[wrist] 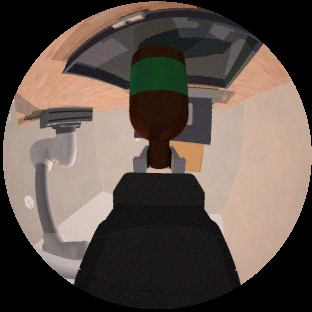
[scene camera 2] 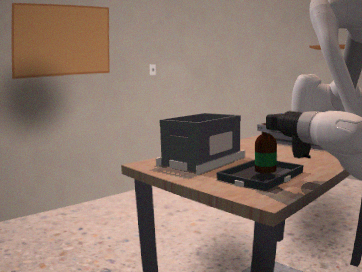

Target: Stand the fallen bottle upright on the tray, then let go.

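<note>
The brown bottle with a green label stands upright, neck up, over the inside of the tray in the scene view. Its base is low, within the tray's walls; whether it touches the tray floor I cannot tell. The dark, shallow tray lies flat on the table. My gripper is level, coming from the right in the scene view, and is shut on the bottle's neck. In the wrist view one finger is on each side of the neck.
A tall dark crate stands on the wooden table to the left of the tray in the scene view, with light rails along its foot. The grey robot base is at the table's back. The table's front corner is near the tray.
</note>
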